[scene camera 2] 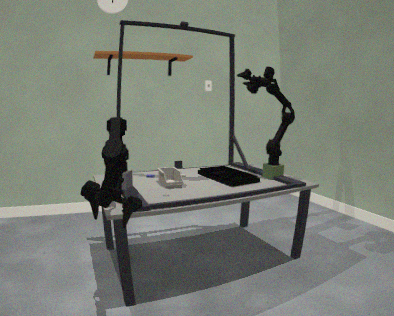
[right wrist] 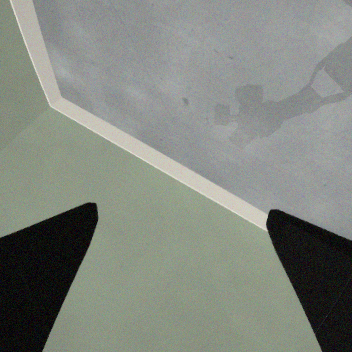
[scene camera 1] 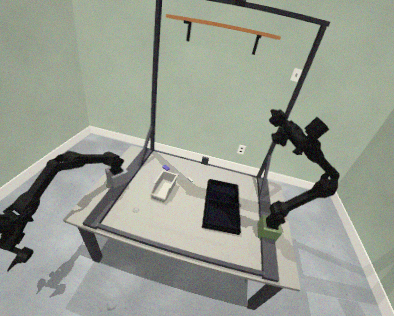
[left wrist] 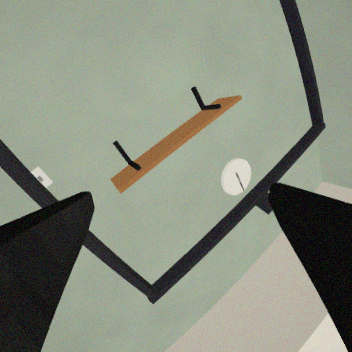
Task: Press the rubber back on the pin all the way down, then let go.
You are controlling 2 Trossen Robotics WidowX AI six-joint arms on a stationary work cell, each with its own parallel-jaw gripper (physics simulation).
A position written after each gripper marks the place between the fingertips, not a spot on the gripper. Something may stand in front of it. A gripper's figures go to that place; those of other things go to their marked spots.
Labels:
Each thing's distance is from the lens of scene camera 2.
right gripper (scene camera 2: 110, 223): 0.79 m
black tray (scene camera 2: 232, 177): 1.72 m
dark frame rail (scene camera 2: 292, 183): 1.61 m

